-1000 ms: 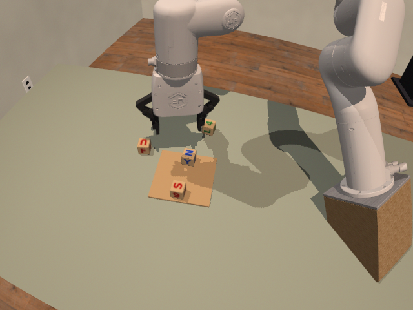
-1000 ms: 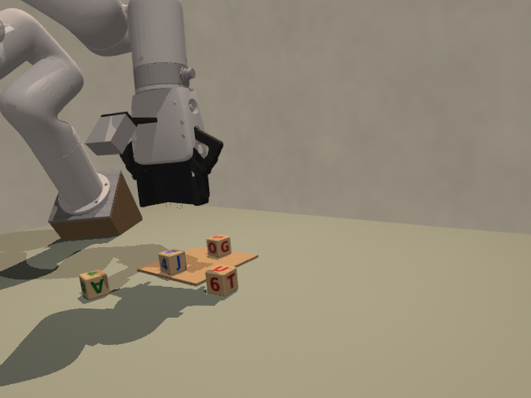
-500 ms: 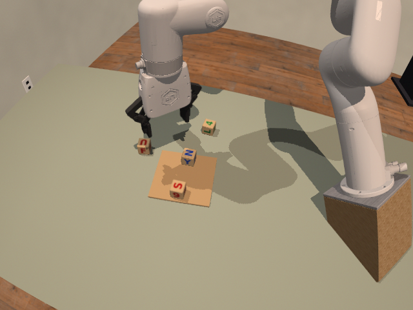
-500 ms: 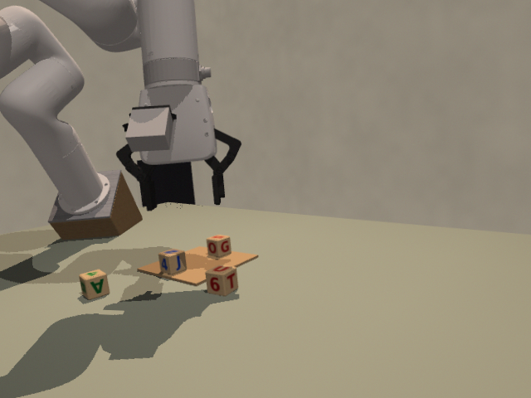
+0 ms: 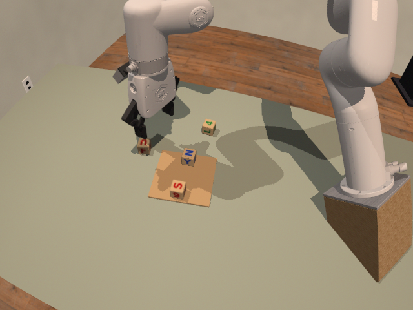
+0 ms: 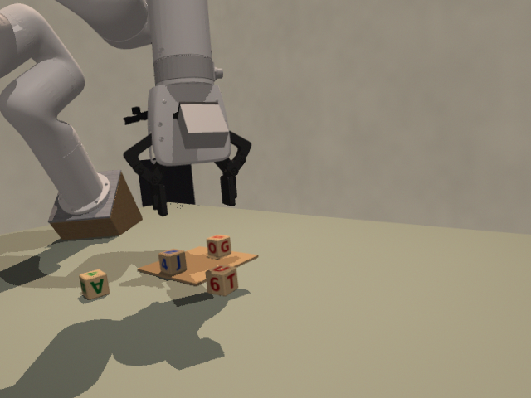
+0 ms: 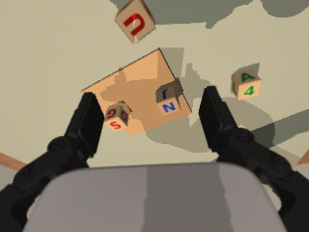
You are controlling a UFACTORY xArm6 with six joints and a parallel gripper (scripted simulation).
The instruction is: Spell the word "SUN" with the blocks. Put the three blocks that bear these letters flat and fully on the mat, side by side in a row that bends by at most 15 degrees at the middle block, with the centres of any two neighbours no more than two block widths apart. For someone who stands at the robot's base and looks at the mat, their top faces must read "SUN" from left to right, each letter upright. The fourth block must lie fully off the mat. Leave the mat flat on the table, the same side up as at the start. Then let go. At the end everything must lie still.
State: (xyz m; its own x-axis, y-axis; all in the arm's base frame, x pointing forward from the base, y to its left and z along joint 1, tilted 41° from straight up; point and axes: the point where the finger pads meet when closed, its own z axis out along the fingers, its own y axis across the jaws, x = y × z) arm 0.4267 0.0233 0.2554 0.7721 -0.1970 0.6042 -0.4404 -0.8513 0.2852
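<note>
The U block is 100 mm below my hand, 40 mm ahead of it and 10 mm to the right of it. Round my hand: tan mat 110 mm below, 70 mm behind, 60 mm to the left; then N block 100 mm below, 80 mm behind, 20 mm to the left; then S block 110 mm to the left, 100 mm below, 70 mm behind.
</note>
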